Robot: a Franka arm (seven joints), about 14 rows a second.
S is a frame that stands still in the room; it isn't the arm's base.
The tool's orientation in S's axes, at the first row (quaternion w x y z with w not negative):
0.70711, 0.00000, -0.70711, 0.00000
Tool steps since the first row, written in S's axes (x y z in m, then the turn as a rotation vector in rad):
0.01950, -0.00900, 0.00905, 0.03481, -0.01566, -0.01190
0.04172, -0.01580, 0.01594, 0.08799, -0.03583, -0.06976
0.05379, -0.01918, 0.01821, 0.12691, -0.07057, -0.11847
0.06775, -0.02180, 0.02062, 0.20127, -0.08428, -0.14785
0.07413, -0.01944, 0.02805, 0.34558, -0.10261, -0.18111
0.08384, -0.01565, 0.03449, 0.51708, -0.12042, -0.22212
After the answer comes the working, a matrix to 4 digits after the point.
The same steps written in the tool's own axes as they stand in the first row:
0.00905, -0.00900, -0.01950, -0.01190, -0.01566, -0.03481
0.01594, -0.01580, -0.04172, -0.06976, -0.03583, -0.08799
0.01821, -0.01918, -0.05379, -0.11847, -0.07057, -0.12691
0.02062, -0.02180, -0.06775, -0.14785, -0.08428, -0.20127
0.02805, -0.01944, -0.07413, -0.18111, -0.10261, -0.34558
0.03449, -0.01565, -0.08384, -0.22212, -0.12042, -0.51708

The tool's axes in the first row as the columns of a matrix, in S's axes (rounded; the answer above uses it unrounded):
0.0000, 0.0000, -1.0000
0.0000, 1.0000, 0.0000
1.0000, 0.0000, 0.0000

